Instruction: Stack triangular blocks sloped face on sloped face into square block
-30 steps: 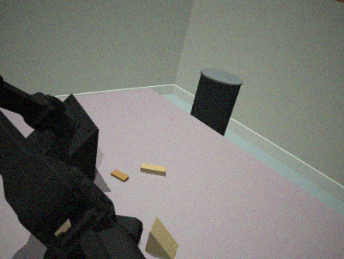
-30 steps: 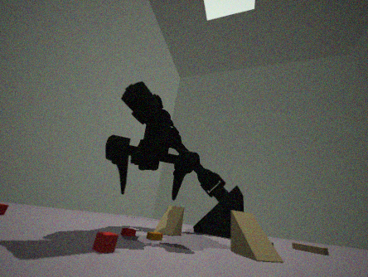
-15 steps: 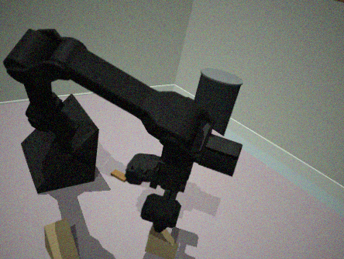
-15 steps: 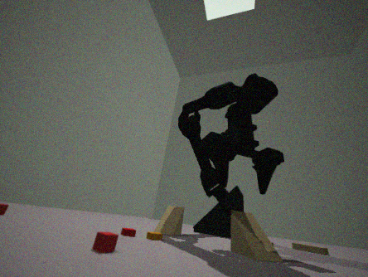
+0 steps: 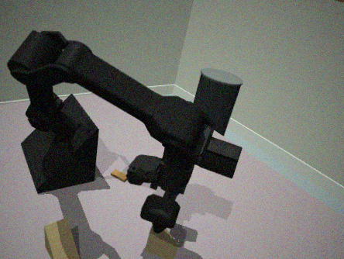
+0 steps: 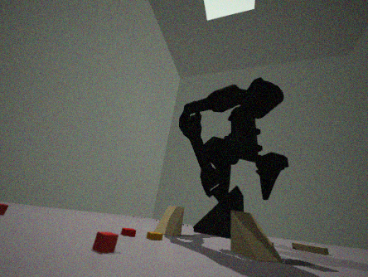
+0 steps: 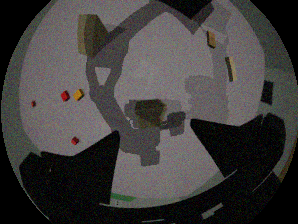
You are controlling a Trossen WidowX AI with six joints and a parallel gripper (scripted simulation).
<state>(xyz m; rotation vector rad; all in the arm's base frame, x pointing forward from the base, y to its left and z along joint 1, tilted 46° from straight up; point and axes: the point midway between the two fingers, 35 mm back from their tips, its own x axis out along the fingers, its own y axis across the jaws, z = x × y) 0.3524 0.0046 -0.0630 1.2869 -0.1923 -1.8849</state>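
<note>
The orange block is 160 mm to the right of my gripper tip, 90 mm below it and 40 mm ahead of it. From my gripper tip the other things lie so: flat tan piece 220 mm behind, 170 mm to the left, 90 mm below.
</note>
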